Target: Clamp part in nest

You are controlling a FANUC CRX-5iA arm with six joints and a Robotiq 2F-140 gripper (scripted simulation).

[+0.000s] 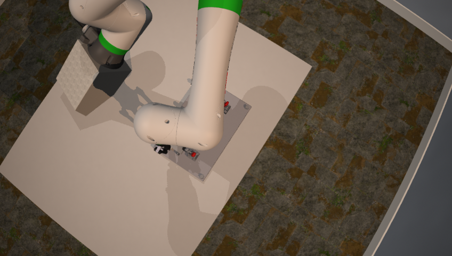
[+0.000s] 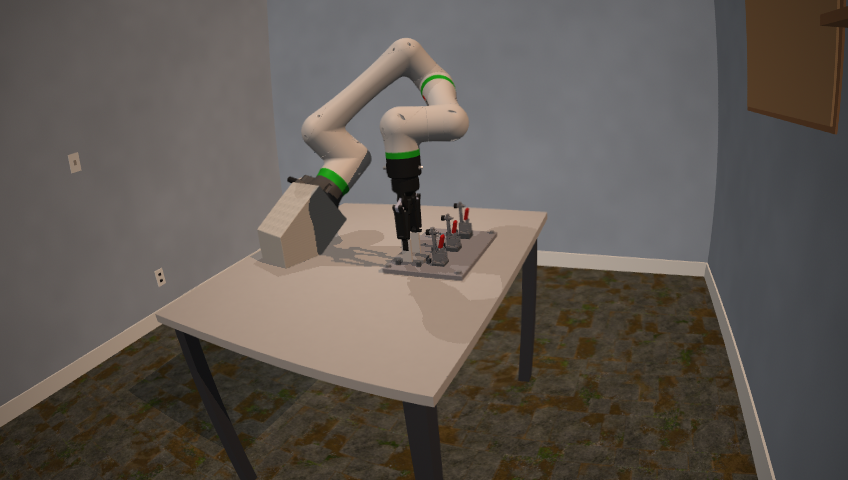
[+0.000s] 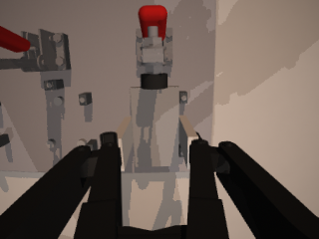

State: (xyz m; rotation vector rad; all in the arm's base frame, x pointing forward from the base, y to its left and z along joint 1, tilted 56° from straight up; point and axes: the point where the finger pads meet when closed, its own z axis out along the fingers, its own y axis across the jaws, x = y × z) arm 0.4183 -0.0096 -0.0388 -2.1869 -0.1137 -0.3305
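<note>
Right now my hand is 3 cm above the part. The rest, counted from my hand: grey fixture plate: 3 cm ahead, 12 cm to the left, 5 cm below.
</note>
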